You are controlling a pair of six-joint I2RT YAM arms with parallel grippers.
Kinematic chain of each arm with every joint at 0, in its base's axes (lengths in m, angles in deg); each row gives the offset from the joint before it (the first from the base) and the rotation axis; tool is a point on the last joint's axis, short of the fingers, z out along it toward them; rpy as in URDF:
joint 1: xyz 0 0 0.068 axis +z
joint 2: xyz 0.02 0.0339 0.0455 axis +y
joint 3: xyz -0.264 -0.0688 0 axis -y
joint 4: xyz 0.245 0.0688 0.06 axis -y
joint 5: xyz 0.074 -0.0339 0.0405 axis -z
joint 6: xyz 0.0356 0 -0.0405 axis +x
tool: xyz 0 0 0 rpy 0 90 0
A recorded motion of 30 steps. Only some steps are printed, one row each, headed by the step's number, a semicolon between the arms.
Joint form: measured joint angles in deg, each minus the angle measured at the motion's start. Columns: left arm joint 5, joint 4, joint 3, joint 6, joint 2, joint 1; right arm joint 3, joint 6, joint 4, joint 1, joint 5, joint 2.
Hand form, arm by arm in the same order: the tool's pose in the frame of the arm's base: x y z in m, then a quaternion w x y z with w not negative. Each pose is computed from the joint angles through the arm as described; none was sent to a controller.
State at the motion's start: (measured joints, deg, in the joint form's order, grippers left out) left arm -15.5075 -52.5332 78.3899 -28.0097 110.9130 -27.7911; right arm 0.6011 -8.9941 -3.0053 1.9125 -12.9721 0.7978
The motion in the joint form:
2: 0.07 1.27 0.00 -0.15 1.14 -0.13; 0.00 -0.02 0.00 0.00 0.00 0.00
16: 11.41 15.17 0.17 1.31 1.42 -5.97; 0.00 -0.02 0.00 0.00 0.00 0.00
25: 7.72 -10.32 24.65 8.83 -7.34 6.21; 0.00 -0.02 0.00 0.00 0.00 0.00
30: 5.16 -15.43 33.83 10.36 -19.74 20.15; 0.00 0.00 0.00 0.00 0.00 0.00
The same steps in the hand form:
2: 0.3277 -0.1630 0.1644 0.10179 -0.00801 0.98995 0.09781; 0.1094 0.0116 0.1703 0.68645 -0.14599 0.71127 0.03964
16: 0.3279 -0.2161 0.1677 0.15925 0.05486 0.98434 -0.05198; 0.1094 0.0116 0.1703 0.68645 -0.14599 0.71127 0.03964
25: 0.3518 -0.1340 0.3302 0.23827 0.00472 0.97102 -0.01802; 0.1094 0.0116 0.1703 0.68645 -0.14599 0.71127 0.03964
30: 0.3051 -0.0345 0.4418 0.37518 -0.11379 0.91994 0.00179; 0.1094 0.0116 0.1703 0.68644 -0.14587 0.71129 0.03976

